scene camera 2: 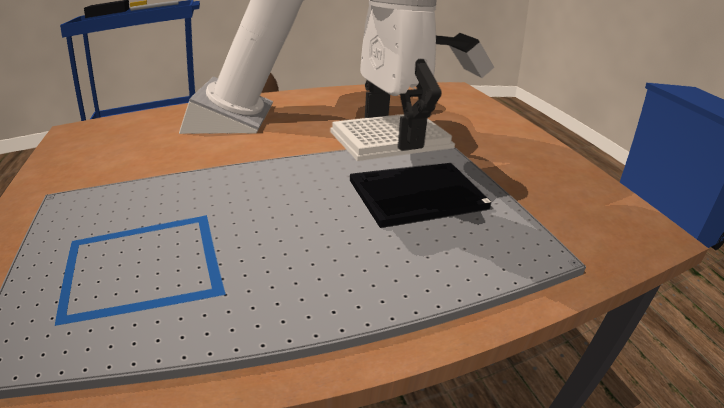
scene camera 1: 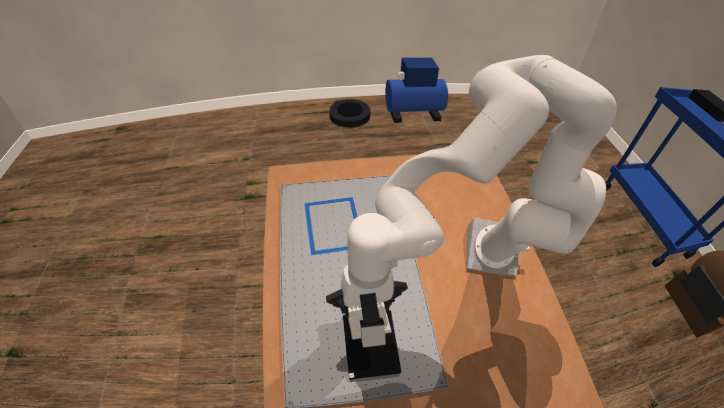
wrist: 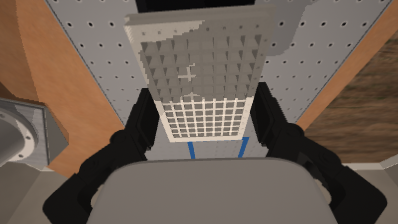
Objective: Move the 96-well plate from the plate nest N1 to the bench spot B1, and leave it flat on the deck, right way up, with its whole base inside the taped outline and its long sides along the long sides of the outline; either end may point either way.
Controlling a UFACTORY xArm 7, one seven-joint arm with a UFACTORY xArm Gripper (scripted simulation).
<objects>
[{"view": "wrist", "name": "my gripper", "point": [203,97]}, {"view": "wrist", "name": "white 96-well plate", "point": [202,80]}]
</objects>
